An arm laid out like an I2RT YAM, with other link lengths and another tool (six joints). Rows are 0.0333 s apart.
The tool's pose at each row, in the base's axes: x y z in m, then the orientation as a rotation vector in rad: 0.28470, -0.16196, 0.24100, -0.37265, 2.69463, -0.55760; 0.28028, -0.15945, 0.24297, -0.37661, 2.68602, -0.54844; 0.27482, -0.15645, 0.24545, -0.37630, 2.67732, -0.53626; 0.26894, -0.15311, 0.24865, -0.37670, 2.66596, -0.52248; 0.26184, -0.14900, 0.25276, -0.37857, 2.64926, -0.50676; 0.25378, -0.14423, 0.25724, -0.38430, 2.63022, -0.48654
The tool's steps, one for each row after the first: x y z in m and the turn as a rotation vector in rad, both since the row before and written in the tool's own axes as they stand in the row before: 0.00258, 0.00219, -0.00427, -0.00438, -0.01068, -0.00062; 0.00315, 0.00262, -0.00531, -0.00574, -0.01143, 0.00287; 0.00314, 0.00272, -0.00622, -0.00629, -0.01436, 0.00282; 0.00358, 0.00329, -0.00778, -0.00655, -0.01994, 0.00244; 0.00393, 0.00395, -0.00876, -0.00972, -0.02331, 0.00061
